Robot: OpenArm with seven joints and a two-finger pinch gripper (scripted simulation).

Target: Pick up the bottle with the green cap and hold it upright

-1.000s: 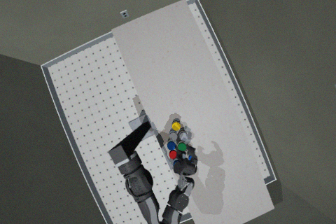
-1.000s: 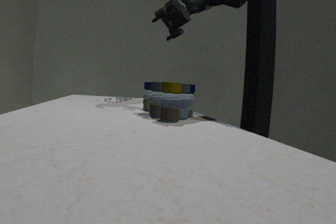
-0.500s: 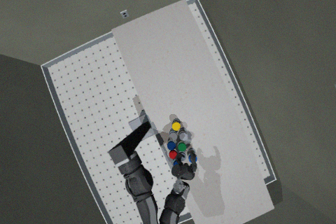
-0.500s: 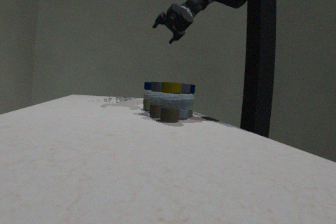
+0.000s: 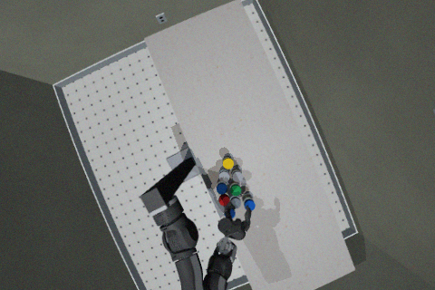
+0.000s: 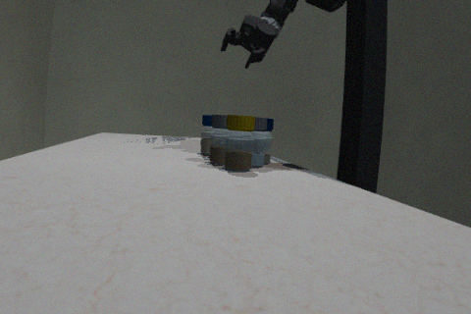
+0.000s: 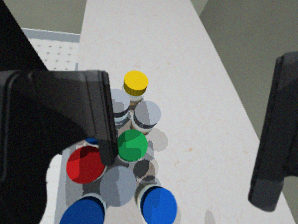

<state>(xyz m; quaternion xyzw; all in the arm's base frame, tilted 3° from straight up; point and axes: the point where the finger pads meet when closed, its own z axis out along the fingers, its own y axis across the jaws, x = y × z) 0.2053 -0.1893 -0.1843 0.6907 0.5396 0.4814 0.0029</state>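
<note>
The blue-capped bottle lies 3 cm ahead of my hand, 8 cm to the right of it and 22 cm below it. Round my hand: red-capped bottle (7 cm behind, 22 cm below); then blue bottle (5 cm behind, 6 cm to the left, 22 cm below).
</note>
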